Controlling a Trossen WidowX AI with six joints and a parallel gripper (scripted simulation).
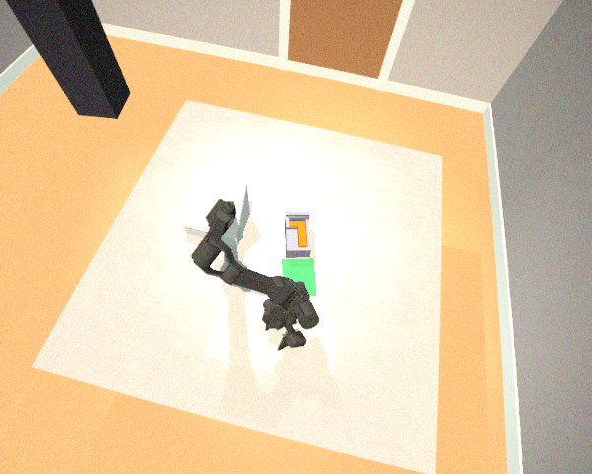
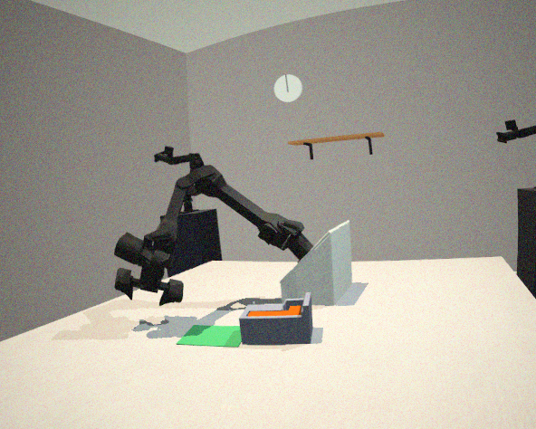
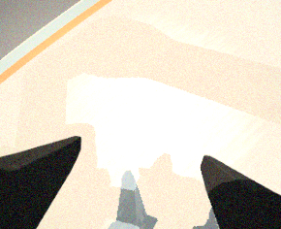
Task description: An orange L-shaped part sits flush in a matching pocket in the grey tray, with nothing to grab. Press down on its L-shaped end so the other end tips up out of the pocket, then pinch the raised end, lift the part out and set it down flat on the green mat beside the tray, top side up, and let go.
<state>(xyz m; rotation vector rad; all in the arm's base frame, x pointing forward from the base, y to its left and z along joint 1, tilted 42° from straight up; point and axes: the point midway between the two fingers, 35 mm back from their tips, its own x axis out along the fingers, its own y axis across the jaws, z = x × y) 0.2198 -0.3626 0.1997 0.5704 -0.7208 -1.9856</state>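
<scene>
The orange L-shaped part lies 410 mm to the left of my gripper tip and 50 mm ahead of it. Round my gripper tip: green mat 250 mm to the left, 70 mm ahead, 60 mm below.
</scene>
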